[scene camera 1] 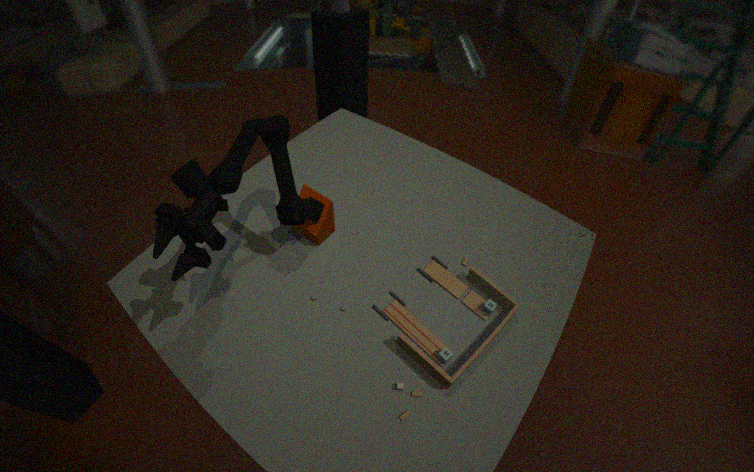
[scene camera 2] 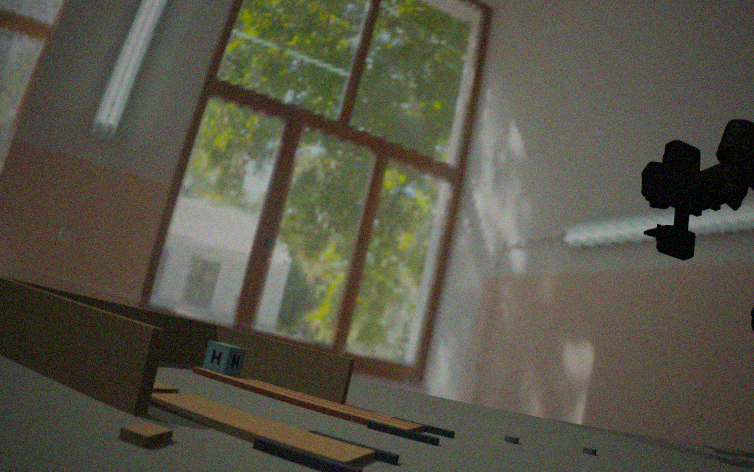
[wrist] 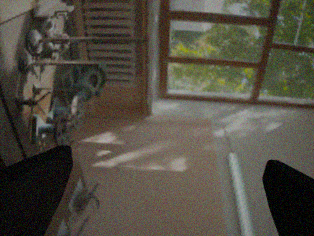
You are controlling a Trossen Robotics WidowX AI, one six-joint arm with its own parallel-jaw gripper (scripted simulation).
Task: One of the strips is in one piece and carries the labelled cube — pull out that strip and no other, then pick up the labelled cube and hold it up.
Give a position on a wooden frame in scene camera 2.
At 105, 343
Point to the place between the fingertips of my gripper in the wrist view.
169, 164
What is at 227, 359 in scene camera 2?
A labelled cube.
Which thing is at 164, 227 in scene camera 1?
My gripper.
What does my gripper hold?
Nothing.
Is my gripper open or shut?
Open.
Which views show my gripper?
Scene camera 1, scene camera 2 and the wrist view: all of them.
